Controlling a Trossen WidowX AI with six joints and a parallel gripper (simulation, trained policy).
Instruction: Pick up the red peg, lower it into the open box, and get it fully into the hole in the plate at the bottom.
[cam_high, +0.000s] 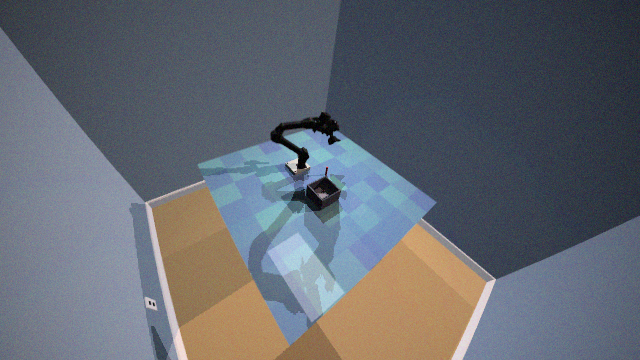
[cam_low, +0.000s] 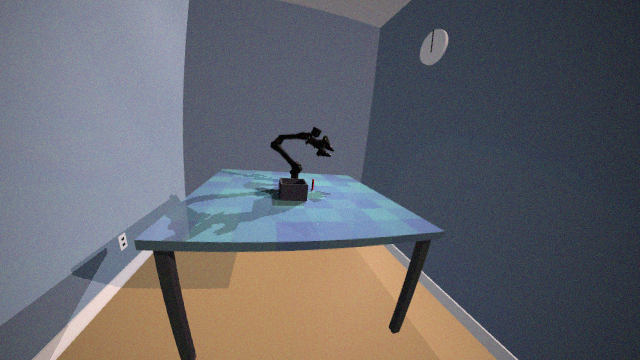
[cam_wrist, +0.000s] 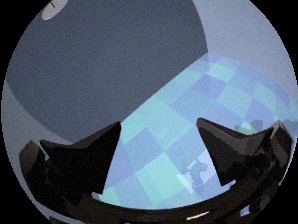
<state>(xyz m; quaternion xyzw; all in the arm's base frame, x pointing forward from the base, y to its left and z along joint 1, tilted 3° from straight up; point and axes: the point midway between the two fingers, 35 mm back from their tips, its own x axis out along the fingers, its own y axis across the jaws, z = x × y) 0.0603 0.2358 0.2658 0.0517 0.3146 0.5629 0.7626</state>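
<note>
Right now the red peg is 23 cm below my gripper tip, 13 cm to the right of it and 9 cm ahead of it. Round my gripper tip: dark box: 28 cm to the right, 27 cm ahead, 24 cm below; then grey plate: 28 cm to the right, 27 cm ahead, 22 cm below.
</note>
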